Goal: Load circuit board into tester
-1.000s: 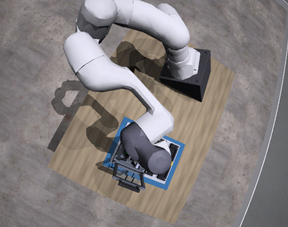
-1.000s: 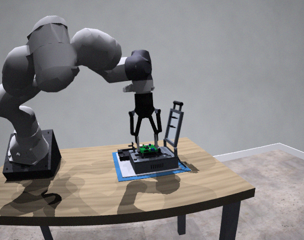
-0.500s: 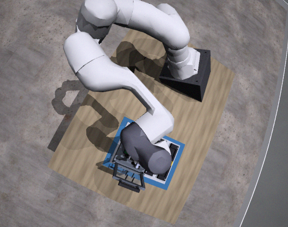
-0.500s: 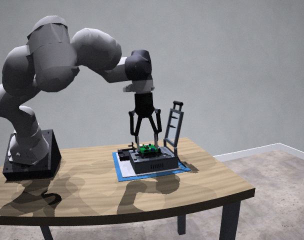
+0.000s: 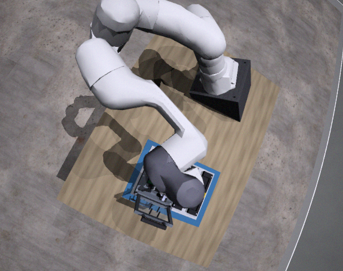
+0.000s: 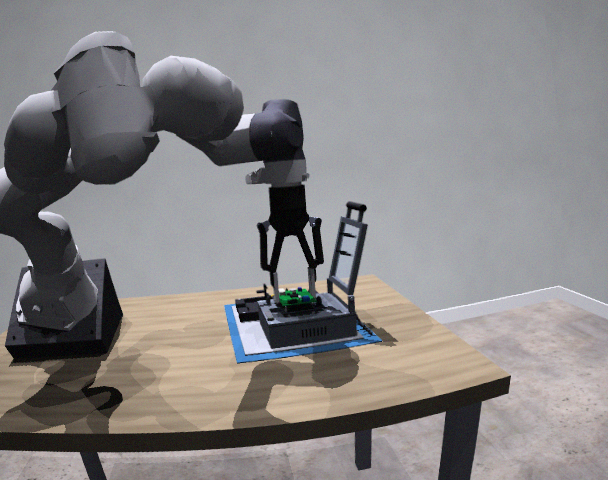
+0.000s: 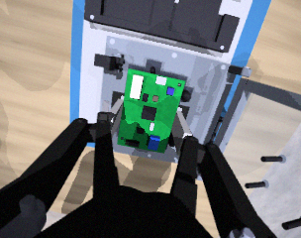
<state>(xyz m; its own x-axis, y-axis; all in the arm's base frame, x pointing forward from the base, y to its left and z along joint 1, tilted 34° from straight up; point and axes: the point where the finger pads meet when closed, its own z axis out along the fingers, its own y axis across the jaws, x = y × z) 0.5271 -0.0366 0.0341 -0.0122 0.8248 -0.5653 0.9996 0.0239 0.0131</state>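
Now: hand 20 mm above the green circuit board. Round my hand: tester lid (130 mm ahead, 80 mm above); tester (30 mm ahead, 40 mm to the left, 10 mm above).
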